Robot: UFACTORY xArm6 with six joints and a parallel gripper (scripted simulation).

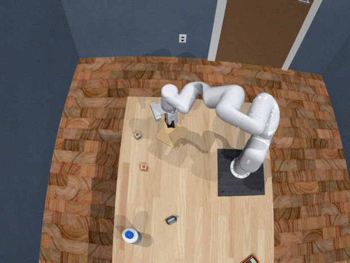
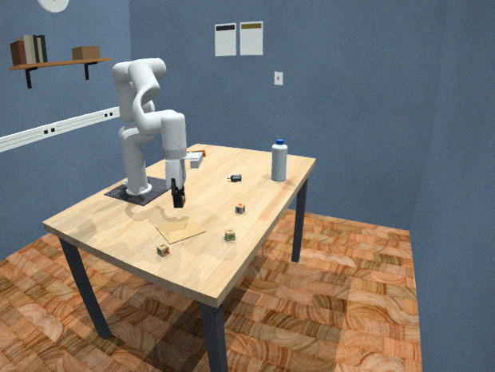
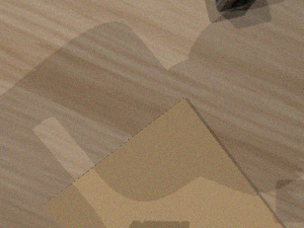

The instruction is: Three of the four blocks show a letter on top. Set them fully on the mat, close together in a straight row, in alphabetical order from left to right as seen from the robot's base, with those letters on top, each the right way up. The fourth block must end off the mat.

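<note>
Now: the tan mat 2 cm behind my hand, 1 cm to the left of it and 12 cm below it. From my hand the other things lie so: orange device (34 cm behind, 81 cm to the left, 11 cm below); small dark object (3 cm ahead, 49 cm to the left, 11 cm below).
</note>
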